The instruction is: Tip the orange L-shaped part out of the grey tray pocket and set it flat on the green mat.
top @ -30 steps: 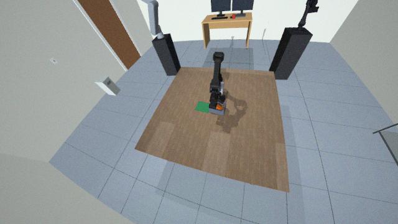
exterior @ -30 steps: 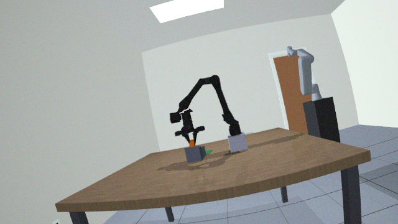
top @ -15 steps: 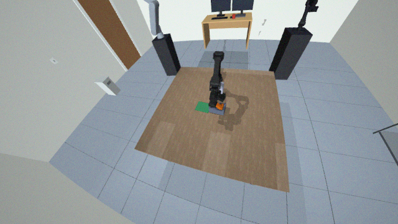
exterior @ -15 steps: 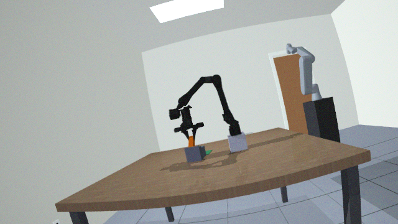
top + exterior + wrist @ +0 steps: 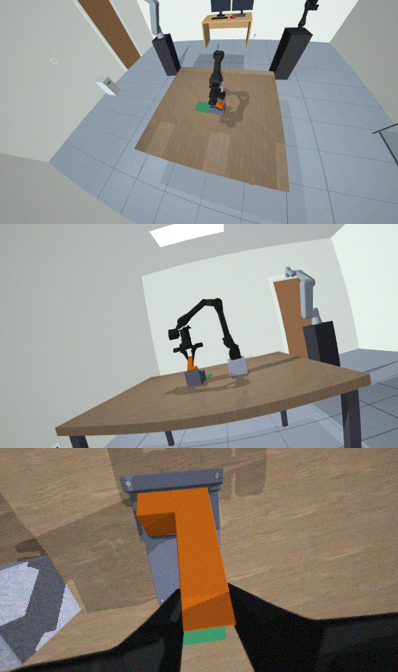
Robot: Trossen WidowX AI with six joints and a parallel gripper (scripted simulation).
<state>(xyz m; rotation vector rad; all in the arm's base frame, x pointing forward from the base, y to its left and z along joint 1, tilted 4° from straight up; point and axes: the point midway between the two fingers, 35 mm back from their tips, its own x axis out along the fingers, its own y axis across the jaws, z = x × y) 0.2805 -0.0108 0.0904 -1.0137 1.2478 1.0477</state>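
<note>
My gripper tip is now 40 mm past the mat, 140 mm to the left of it and 160 mm above it. Also, from my gripper tip: orange L-shaped part: 10 mm behind, 40 mm to the left, 30 mm below.
</note>
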